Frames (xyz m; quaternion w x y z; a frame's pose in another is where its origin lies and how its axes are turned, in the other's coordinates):
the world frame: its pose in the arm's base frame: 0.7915 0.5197 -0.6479 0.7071 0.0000 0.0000 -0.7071
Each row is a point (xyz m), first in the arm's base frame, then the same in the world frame.
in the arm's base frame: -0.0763 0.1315 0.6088
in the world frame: 0.3882 -0.8678 1.2567
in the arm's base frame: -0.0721 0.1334 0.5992
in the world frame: 0.3863 -0.8636 1.2471
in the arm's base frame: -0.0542 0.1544 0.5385
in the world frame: 0.3653 -0.8457 1.1864
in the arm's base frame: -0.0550 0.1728 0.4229
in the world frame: 0.3469 -0.8465 1.0708
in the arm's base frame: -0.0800 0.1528 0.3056
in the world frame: 0.3669 -0.8715 0.9535
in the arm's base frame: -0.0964 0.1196 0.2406
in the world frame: 0.4001 -0.8879 0.8885
